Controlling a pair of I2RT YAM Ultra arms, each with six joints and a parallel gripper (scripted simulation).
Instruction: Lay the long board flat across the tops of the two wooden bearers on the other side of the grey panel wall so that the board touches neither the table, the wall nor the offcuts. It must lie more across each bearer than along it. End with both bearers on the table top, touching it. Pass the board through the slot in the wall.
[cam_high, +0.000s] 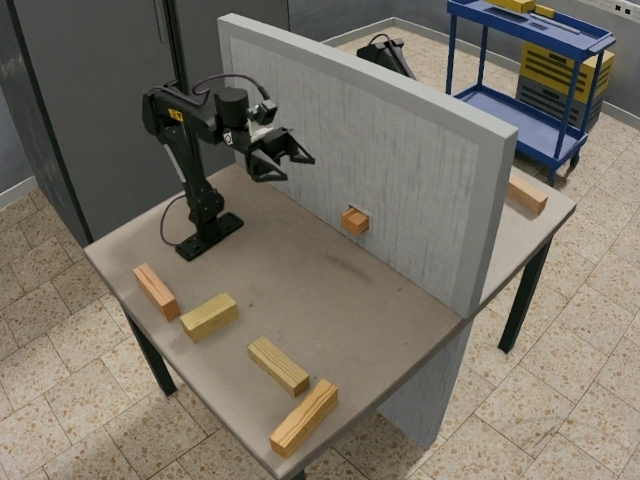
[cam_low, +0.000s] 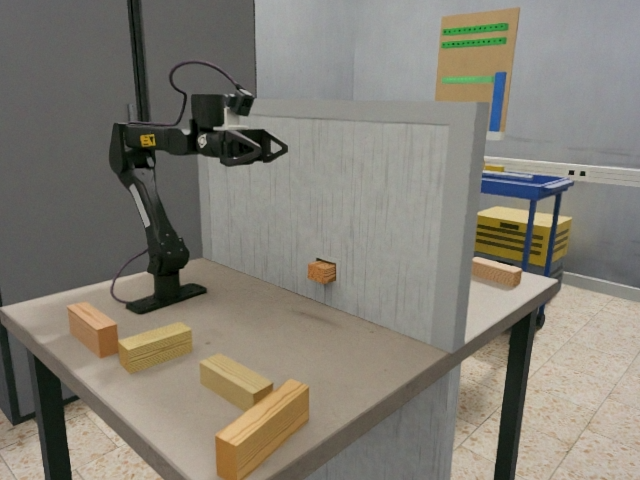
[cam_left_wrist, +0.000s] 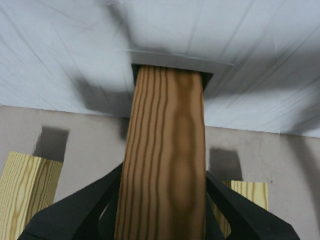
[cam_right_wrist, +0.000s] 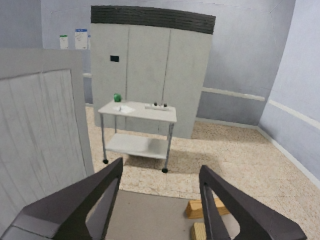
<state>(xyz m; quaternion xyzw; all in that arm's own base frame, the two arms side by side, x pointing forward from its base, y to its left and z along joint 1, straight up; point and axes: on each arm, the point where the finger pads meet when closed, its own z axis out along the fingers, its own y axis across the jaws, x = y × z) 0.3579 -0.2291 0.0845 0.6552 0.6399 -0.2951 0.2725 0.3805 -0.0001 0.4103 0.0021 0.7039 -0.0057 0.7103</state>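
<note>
The yellow bearer is 18 cm ahead of my left hand, 10 cm to the left of it and 6 cm below it. From my left hand the other things lie so: long board right at my left hand.
</note>
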